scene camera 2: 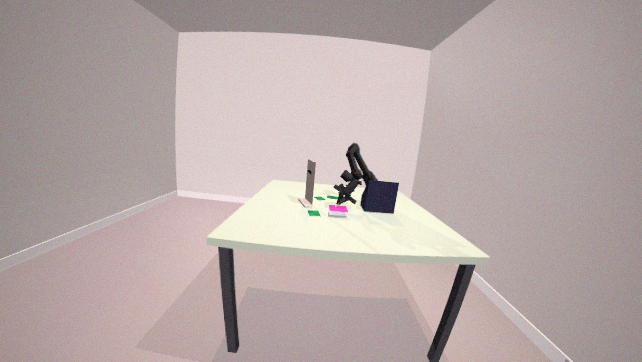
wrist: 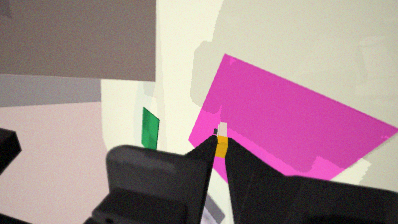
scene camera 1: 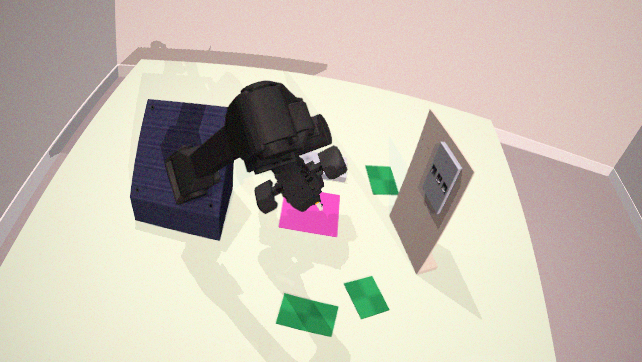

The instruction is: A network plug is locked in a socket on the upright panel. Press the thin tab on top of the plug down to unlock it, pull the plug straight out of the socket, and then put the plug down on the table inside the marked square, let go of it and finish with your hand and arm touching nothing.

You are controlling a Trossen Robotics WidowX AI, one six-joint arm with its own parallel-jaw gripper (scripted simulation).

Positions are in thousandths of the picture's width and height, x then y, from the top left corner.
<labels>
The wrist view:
my gripper: 554, 632
upright panel: 308, 212
magenta square: 750, 587
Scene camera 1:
my gripper: 495, 557
upright panel: 685, 482
magenta square: 507, 615
</labels>
